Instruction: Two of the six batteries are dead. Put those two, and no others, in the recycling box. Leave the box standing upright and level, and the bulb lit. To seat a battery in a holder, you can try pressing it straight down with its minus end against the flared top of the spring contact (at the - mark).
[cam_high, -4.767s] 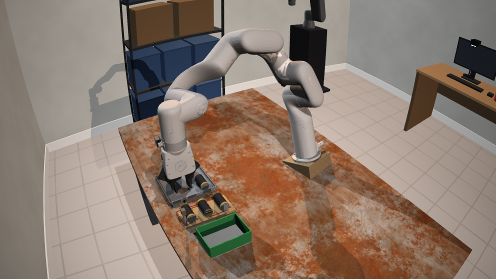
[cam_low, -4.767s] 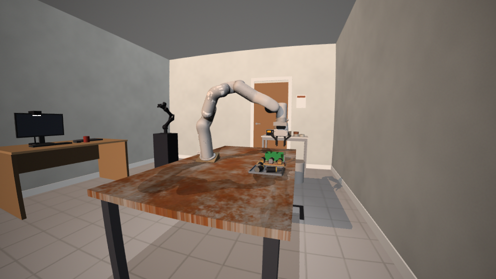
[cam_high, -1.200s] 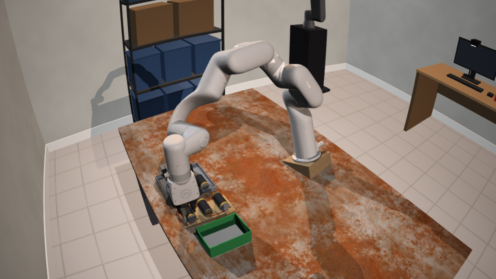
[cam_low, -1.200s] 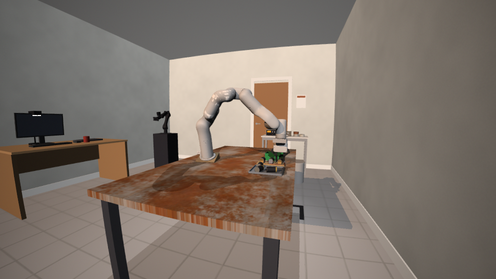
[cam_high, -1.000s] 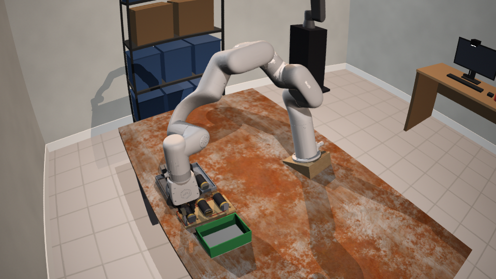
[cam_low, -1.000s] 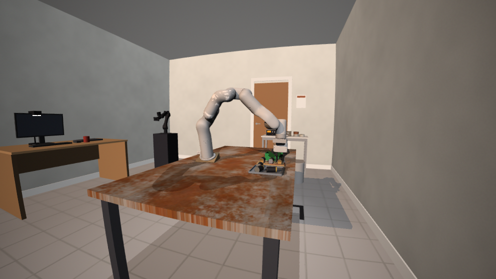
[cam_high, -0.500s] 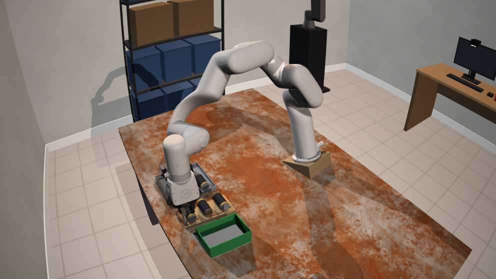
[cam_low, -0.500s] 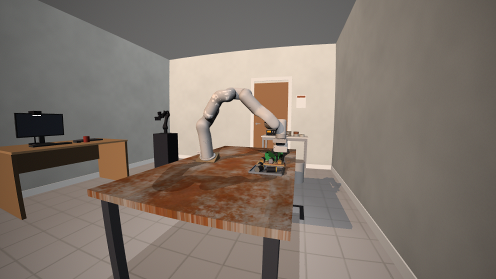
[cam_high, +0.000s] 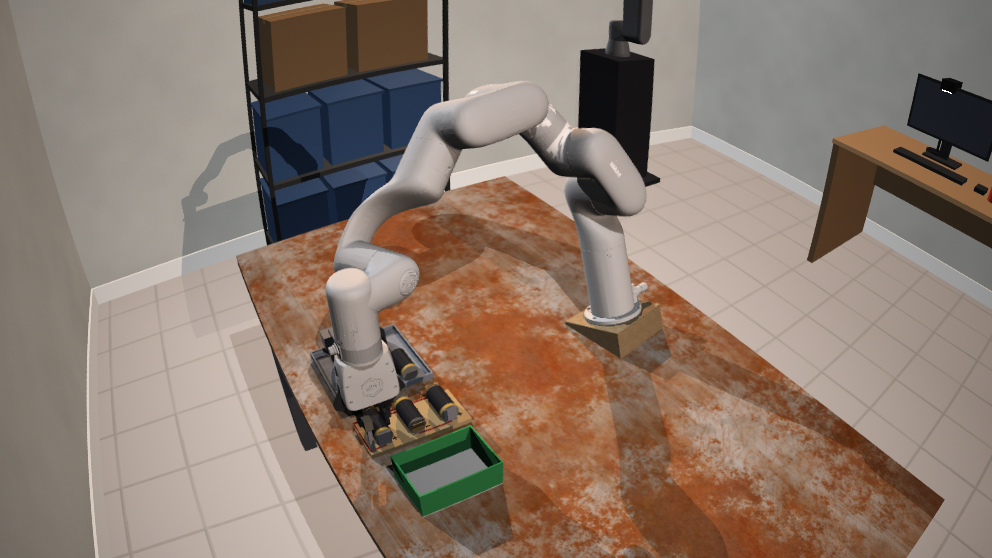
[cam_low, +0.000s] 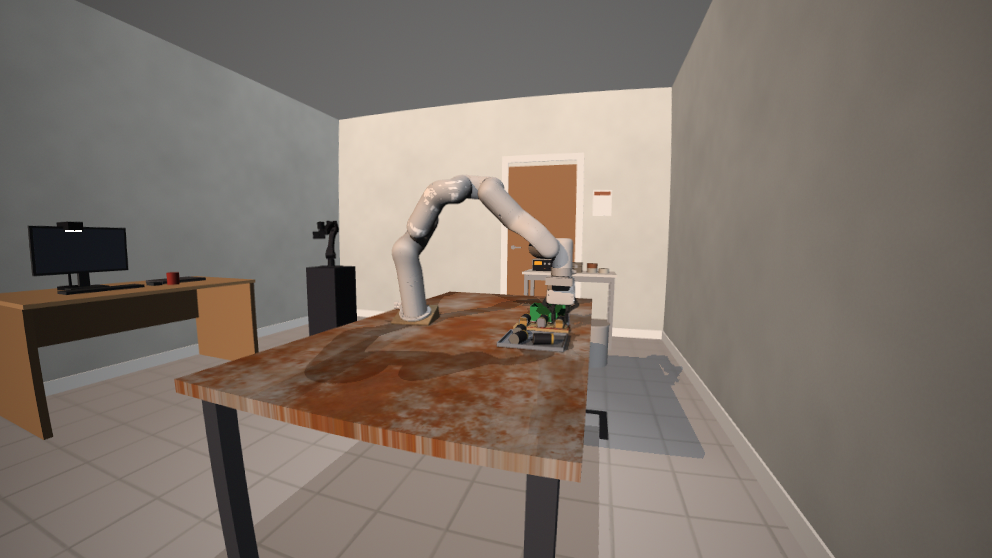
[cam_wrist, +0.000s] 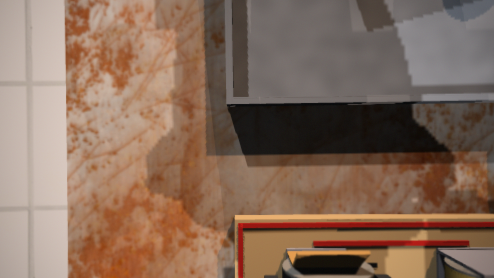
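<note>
The grey tray lies 70 mm behind my hand, 170 mm to the right of it and 40 mm below it. Also, from my hand: green recycling box: 50 mm behind, 170 mm to the left, 30 mm below.
</note>
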